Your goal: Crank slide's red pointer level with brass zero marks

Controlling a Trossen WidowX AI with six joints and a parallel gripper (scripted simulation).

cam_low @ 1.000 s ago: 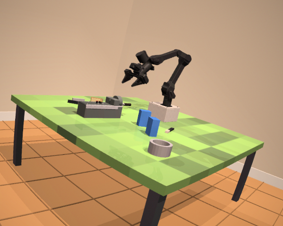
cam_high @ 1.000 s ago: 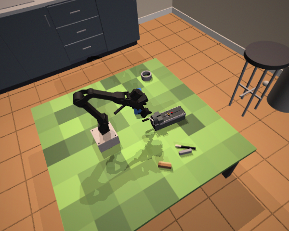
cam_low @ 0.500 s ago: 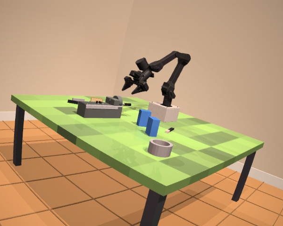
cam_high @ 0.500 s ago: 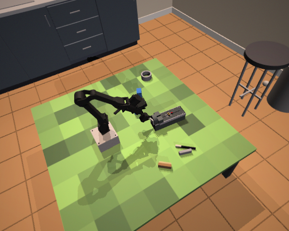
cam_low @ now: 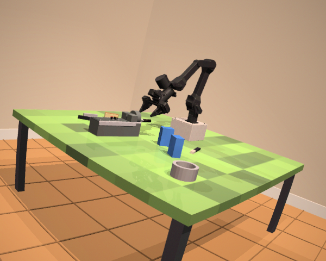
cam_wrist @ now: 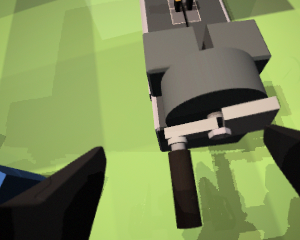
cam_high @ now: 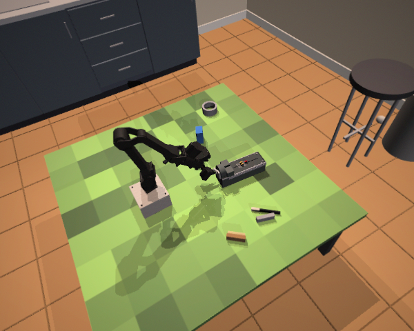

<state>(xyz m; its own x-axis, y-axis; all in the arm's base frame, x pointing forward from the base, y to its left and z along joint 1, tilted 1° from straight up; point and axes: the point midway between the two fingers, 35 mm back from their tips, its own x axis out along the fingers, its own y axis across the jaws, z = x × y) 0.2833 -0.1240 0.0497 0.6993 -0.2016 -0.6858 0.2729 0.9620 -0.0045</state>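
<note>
Now: gripper tip 30 mm above the crank handle, 20 mm past it and 10 mm to the right of it. Round my gripper tip: grey bar: 350 mm to the right, 100 mm below, 30 mm ahead; wooden block: 330 mm to the right, 140 mm behind, 100 mm below; red pointer: 170 mm ahead, 80 mm to the right, 30 mm below.
</note>
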